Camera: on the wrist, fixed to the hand. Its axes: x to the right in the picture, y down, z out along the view.
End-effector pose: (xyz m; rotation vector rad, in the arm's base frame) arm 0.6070 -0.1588 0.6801 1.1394 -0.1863 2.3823
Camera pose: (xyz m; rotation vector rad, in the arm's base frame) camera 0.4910 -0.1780 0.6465 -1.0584 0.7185 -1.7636
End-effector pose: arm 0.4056 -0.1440 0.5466 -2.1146 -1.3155 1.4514
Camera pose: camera 0.5263 -0.1348 0.5291 1.9552 -0.5141 -1.6677
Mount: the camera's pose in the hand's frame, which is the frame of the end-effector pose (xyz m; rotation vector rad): 0.0290 0.0700 -0.0960 0.2050 -0.3977 1.4901
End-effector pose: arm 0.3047 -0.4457 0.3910 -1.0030 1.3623 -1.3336
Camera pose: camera 0.2091 -0.4481 0.3148 0.0597 1.1342 -0.1009
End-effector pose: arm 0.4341 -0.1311 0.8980 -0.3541 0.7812 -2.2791
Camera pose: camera 0.4069 -0.1500 0.7803 -0.0422 0.3367 -0.8194
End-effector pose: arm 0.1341 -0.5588 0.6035 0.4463 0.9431 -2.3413
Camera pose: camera 0.1634 -0.5427 0.4859 0.4762 0.0147 -1.0457
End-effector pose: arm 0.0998 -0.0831 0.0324 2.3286 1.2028 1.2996
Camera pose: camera 0.0708 -0.1248 0.1437 -2.5659 0.6064 -0.5736
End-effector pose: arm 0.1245 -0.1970 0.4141 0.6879 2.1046 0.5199
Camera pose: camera 0.0515 -0.1365 0.4913 2.2357 0.9561 0.8111
